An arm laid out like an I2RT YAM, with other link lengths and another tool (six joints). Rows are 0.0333 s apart.
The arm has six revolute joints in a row. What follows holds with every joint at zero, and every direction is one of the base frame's. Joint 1 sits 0.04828 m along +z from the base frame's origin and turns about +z. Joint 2 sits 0.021 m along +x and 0.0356 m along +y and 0.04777 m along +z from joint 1 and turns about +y. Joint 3 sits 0.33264 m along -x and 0.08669 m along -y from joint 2 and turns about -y. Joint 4 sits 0.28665 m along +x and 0.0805 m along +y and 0.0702 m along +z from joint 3 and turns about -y. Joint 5 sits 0.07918 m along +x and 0.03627 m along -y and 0.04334 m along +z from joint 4 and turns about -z. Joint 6 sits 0.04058 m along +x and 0.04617 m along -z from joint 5 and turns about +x. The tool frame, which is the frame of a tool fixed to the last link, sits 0.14 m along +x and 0.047 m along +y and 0.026 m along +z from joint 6; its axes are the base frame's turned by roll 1.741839, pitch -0.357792 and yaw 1.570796 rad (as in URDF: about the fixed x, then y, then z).
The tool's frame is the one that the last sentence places.
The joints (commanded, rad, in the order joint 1, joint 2, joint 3, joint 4, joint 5, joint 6), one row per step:
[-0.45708, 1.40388, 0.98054, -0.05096, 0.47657, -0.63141]
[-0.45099, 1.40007, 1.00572, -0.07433, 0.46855, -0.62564]
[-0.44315, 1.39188, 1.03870, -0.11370, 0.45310, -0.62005]
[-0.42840, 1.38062, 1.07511, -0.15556, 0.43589, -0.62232]
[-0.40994, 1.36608, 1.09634, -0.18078, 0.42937, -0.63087]
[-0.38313, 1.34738, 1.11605, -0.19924, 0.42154, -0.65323]
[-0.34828, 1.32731, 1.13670, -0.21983, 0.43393, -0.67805]
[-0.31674, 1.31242, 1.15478, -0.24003, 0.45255, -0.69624]
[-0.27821, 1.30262, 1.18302, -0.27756, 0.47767, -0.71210]
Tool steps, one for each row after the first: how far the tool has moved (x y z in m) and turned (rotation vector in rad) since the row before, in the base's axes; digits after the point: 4 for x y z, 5 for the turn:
[0.0034, 0.0033, 0.0097, 0.00377, -0.01102, 0.01090]
[0.0030, 0.0060, 0.0120, 0.00846, -0.00881, 0.01937]
[0.0037, 0.0097, 0.0143, 0.00328, -0.00686, 0.03106]
[0.0020, 0.0102, 0.0116, -0.00658, -0.00469, 0.02773]
[0.0027, 0.0143, 0.0136, -0.01805, -0.00406, 0.04258]
[0.0011, 0.0147, 0.0142, -0.02749, 0.00000, 0.03276]
[0.0001, 0.0119, 0.0109, -0.02282, 0.00263, 0.02088]
[0.0002, 0.0137, 0.0100, -0.01986, 0.01299, 0.02085]

